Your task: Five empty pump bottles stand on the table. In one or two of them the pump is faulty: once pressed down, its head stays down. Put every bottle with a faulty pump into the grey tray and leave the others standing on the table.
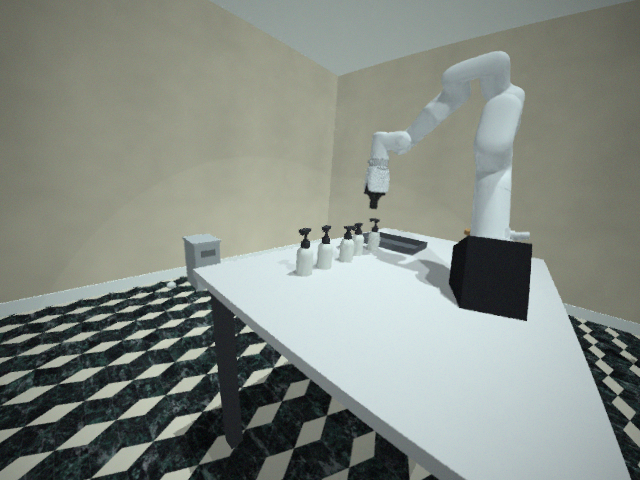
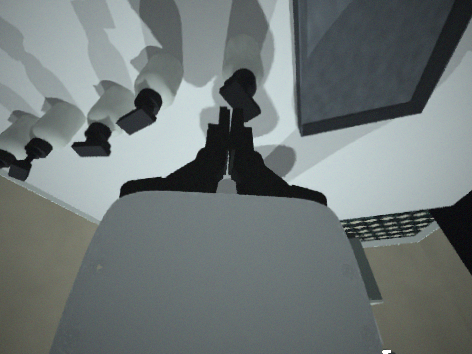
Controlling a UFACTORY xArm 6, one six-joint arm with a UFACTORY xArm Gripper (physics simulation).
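Places are measured from the arm's base along level axes (x right, y down, z ahead), in centimetres.
Pixels of known places: gripper, between the fingertips: (image 1: 373,208) (image 2: 229,124); arm's base, origin of its link: (image 1: 487,244).
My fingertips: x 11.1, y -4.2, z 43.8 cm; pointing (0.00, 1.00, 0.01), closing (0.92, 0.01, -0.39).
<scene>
For each thing: its middle in the pictures, then the offset to it from my fingertips. Level surfaces: height alone.
- nearest, middle of its body: (image 2: 11,149) (image 1: 304,251) dy +11.2, dx -41.3, dz -1.3 cm
- far bottle, middle of its body: (image 2: 242,75) (image 1: 374,234) dy +11.2, dx +0.9, dz -1.6 cm
- grey tray, middle of its body: (image 2: 379,21) (image 1: 390,241) dy +16.8, dx +18.3, dz -2.1 cm
- white table, height of its surface: dy +18.3 cm
Five white pump bottles with black pumps stand upright in a row. The nearest (image 1: 303,260) and second (image 1: 324,255) (image 2: 59,120) show raised heads on visible stems. The third (image 1: 346,251) (image 2: 111,104) and fourth (image 1: 357,244) (image 2: 162,77) have heads that look lower, close to their collars. The far bottle (image 1: 373,241) (image 2: 243,54) has its head raised on a stem. My gripper (image 1: 373,207) (image 2: 229,124) is shut and empty, just above the far bottle's head, not touching it. The grey tray (image 1: 419,248) (image 2: 360,117) lies beside the far bottle; no bottle shows in it.
The black block (image 1: 491,276) under the arm's base stands on the white table (image 1: 392,330) at the right. A grey box (image 1: 202,253) stands beyond the table's left corner. The other bottles stand close beside the far one, on the side away from the tray.
</scene>
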